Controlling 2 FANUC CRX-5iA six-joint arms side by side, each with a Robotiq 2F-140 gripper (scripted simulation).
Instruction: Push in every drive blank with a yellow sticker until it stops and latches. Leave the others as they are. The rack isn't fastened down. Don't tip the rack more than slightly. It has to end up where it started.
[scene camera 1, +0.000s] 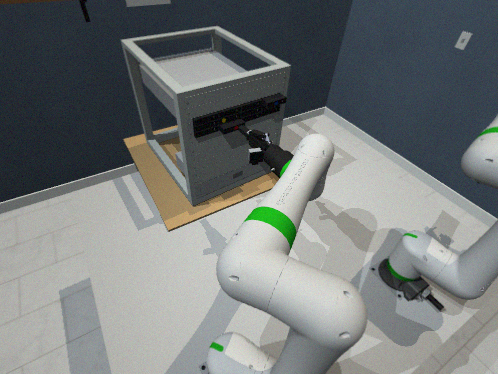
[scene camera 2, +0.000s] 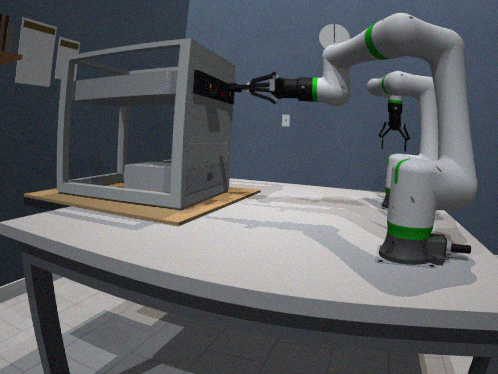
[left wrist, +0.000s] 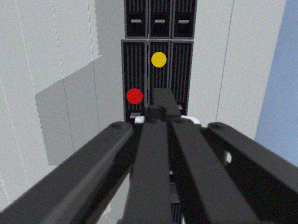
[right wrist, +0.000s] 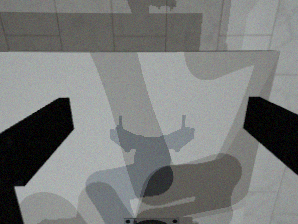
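I can see my left gripper (scene camera 2: 233, 87), and it appears again in the left wrist view (left wrist: 161, 102). My right gripper (right wrist: 158, 113) is visible to me too. Then there is a grey rack (scene camera 2: 189, 182), which I also find at (scene camera 1: 197, 83) and at (left wrist: 68, 68), though in the right wrist view the rack is out of frame. I see a red-stickered drive blank (left wrist: 134, 53) as well; it is out of frame in the right wrist view. A yellow-stickered drive blank (left wrist: 158, 50) is also in my sight.
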